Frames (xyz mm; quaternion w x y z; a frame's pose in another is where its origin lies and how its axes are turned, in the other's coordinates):
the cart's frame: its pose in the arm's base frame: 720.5 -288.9 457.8 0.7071 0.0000 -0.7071 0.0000
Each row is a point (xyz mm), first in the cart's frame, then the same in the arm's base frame.
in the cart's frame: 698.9 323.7 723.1
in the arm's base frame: -2.6 34.8 1156.7
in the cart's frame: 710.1 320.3 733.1
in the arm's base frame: -12.6 31.4 1167.9
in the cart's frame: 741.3 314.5 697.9
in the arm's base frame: 22.6 25.6 1199.1
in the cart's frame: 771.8 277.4 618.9
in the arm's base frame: 101.6 -11.5 1229.6
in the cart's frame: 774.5 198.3 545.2
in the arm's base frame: 175.3 -90.6 1232.3
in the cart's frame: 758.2 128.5 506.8
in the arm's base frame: 213.7 -160.4 1216.0
